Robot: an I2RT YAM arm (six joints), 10 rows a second.
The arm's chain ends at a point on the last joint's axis. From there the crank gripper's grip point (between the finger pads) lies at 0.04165 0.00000 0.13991 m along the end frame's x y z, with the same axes.
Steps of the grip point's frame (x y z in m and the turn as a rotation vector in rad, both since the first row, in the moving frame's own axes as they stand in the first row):
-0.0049, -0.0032, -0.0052, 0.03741, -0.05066, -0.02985
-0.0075, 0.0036, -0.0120, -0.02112, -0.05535, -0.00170
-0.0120, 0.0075, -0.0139, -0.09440, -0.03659, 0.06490
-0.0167, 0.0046, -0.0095, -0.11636, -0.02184, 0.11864
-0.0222, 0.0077, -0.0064, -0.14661, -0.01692, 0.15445
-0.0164, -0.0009, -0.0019, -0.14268, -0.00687, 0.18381
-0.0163, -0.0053, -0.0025, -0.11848, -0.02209, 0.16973
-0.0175, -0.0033, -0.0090, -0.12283, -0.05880, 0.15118
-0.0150, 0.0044, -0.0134, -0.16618, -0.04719, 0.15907
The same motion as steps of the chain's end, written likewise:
0.0023, 0.0032, -0.0070, 0.03741, -0.05066, -0.02985
0.0003, 0.0007, -0.0141, -0.02112, -0.05535, -0.00170
-0.0063, -0.0083, -0.0146, -0.09440, -0.03659, 0.06490
-0.0124, -0.0164, -0.0091, -0.11636, -0.02184, 0.11864
-0.0178, -0.0189, -0.0051, -0.14661, -0.01692, 0.15445
-0.0129, -0.0282, -0.0002, -0.14268, -0.00687, 0.18381
-0.0112, -0.0286, -0.0020, -0.11848, -0.02209, 0.16973
-0.0075, -0.0262, -0.0098, -0.12283, -0.05880, 0.15118
-0.0060, -0.0248, -0.0127, -0.16618, -0.04719, 0.15907

